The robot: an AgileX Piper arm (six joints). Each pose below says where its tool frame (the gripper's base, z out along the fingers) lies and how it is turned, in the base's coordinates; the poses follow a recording.
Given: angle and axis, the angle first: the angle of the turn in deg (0 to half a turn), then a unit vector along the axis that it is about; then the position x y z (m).
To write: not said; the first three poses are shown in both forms.
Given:
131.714 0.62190 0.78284 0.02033 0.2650 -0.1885 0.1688
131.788 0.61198 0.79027 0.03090 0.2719 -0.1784 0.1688
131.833 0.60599 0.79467 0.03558 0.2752 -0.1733 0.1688
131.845 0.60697 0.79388 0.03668 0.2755 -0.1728 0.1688
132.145 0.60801 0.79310 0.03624 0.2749 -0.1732 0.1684
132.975 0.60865 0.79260 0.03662 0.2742 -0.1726 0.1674
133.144 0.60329 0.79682 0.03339 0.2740 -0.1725 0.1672
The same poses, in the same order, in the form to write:
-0.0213 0.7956 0.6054 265.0; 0.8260 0.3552 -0.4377 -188.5; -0.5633 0.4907 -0.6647 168.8; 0 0 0 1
-0.0423 0.7829 0.6207 271.9; 0.8289 0.3743 -0.4156 -178.4; -0.5577 0.4970 -0.6648 168.8; 0 0 0 1
-0.0548 0.7762 0.6280 275.2; 0.8293 0.3857 -0.4044 -173.3; -0.5562 0.4987 -0.6649 168.8; 0 0 0 1
-0.0529 0.7760 0.6285 275.5; 0.8306 0.3836 -0.4036 -172.8; -0.5543 0.5007 -0.6649 168.8; 0 0 0 1
-0.0533 0.7789 0.6249 274.9; 0.8327 0.3801 -0.4028 -173.2; -0.5512 0.4988 -0.6688 168.4; 0 0 0 1
-0.0587 0.7845 0.6174 274.2; 0.8381 0.3748 -0.3965 -172.6; -0.5424 0.4941 -0.6794 167.4; 0 0 0 1
-0.0710 0.7851 0.6153 274.0; 0.8338 0.3853 -0.3954 -172.5; -0.5475 0.4850 -0.6820 167.2; 0 0 0 1

